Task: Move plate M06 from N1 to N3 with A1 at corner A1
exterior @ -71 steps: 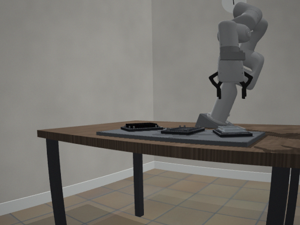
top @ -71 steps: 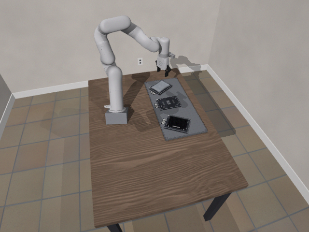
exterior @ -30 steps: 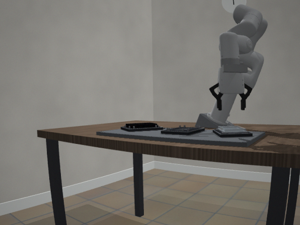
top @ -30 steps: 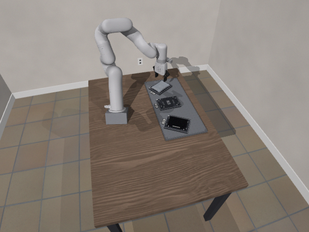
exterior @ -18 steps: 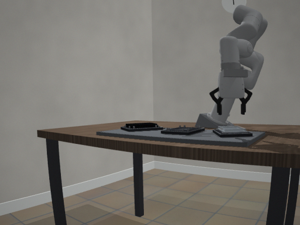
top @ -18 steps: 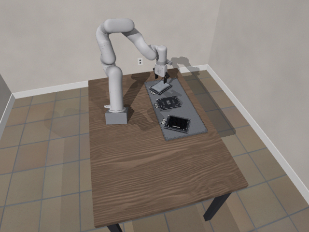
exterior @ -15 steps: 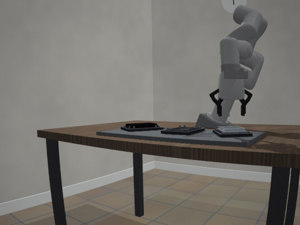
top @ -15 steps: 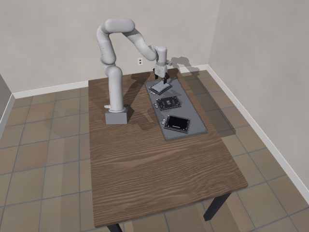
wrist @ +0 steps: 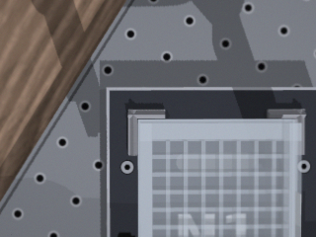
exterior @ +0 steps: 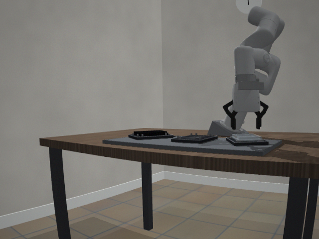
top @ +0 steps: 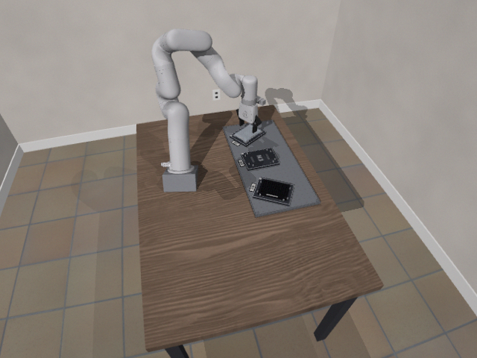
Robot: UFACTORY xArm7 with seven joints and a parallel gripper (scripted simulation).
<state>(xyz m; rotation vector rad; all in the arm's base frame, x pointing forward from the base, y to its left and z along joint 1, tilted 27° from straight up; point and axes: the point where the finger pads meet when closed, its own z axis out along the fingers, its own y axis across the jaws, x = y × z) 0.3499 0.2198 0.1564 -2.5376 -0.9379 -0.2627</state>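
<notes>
Right now the clear well plate is 4 cm below my hand. Round my hand: nest N1: 5 cm below; nest N3: 20 cm to the right, 5 cm below, 4 cm ahead; grey perforated deck: 20 cm to the right, 6 cm below, 6 cm ahead.
</notes>
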